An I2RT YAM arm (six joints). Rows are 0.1 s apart.
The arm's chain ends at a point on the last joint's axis. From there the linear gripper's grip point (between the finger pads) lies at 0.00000 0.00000 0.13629 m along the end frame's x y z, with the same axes.
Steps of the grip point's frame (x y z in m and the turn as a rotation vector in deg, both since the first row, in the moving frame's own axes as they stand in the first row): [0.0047, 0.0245, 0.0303, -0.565, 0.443, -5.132]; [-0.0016, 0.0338, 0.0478, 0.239, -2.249, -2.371]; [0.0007, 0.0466, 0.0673, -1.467, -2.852, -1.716]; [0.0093, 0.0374, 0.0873, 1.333, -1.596, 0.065]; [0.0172, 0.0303, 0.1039, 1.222, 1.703, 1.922]
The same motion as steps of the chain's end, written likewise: [0.0036, 0.0232, 0.0303, -0.565, 0.443, -5.132]; [0.0038, 0.0343, 0.0479, 0.239, -2.249, -2.371]; [0.0074, 0.0430, 0.0675, -1.467, -2.852, -1.716]; [0.0131, 0.0406, 0.0874, 1.333, -1.596, 0.065]; [0.0131, 0.0331, 0.1040, 1.222, 1.703, 1.922]
